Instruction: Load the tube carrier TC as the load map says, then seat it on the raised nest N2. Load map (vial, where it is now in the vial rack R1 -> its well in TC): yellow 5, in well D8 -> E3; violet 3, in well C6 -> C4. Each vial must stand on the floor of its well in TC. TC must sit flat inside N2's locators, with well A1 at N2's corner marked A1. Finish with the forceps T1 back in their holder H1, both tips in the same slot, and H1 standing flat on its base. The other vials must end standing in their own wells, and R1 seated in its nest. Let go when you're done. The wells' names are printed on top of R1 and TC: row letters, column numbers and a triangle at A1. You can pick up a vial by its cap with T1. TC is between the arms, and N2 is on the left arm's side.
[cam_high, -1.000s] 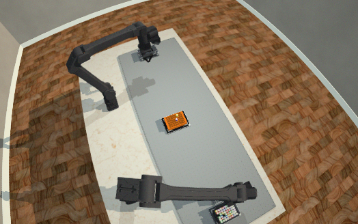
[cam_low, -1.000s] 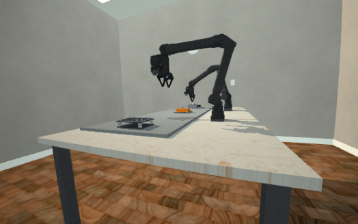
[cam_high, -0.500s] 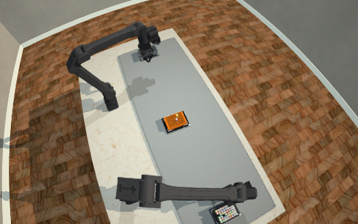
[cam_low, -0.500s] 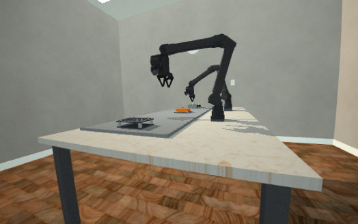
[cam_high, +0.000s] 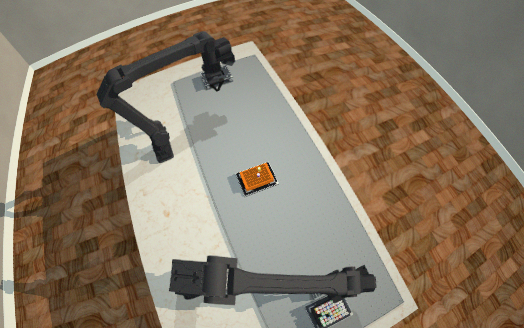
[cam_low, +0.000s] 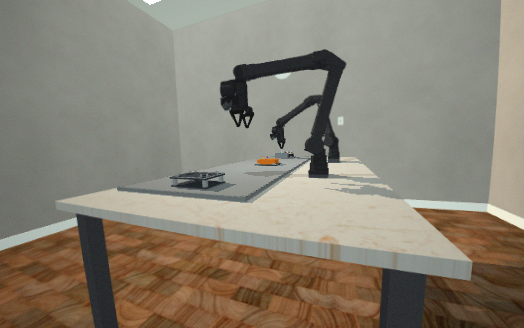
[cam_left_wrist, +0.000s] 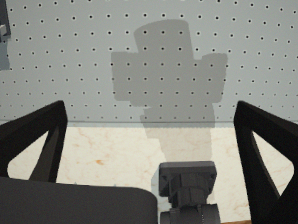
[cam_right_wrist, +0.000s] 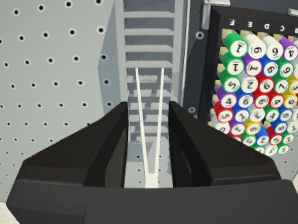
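Now: right hand 8 cm above the slotted grey holder.
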